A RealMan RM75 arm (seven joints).
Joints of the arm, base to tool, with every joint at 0 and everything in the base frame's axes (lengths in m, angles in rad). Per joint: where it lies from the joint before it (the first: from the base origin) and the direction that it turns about. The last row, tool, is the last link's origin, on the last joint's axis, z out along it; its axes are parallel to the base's.
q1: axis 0 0 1 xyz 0 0 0.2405
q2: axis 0 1 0 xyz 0 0 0
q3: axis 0 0 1 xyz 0 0 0.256
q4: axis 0 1 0 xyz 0 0 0
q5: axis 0 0 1 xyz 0 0 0.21
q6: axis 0 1 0 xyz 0 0 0
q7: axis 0 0 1 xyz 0 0 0.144
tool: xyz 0 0 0
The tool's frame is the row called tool.
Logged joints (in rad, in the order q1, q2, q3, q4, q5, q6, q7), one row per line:
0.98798 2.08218 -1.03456 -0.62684 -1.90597 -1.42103 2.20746
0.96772 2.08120 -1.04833 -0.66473 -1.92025 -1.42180 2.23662
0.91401 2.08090 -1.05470 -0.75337 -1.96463 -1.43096 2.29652
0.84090 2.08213 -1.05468 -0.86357 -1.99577 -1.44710 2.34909
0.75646 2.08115 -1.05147 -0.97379 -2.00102 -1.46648 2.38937
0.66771 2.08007 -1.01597 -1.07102 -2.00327 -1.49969 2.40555
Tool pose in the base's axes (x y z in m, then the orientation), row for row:
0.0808 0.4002 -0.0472 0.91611 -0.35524 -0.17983 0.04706
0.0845 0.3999 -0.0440 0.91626 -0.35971 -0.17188 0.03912
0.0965 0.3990 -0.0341 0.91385 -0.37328 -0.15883 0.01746
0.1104 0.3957 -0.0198 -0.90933 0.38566 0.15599 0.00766
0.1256 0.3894 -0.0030 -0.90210 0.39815 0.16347 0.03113
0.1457 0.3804 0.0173 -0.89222 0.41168 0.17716 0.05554
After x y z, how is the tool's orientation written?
As a quaternion, x y z w.
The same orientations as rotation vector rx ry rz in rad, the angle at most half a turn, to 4 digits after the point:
2.7949 -1.0838 -0.5486
2.8090 -1.1028 -0.5269
2.8395 -1.1598 -0.4935
-2.8429 1.2057 0.4877
-2.7792 1.2266 0.5036
-2.7080 1.2495 0.5377

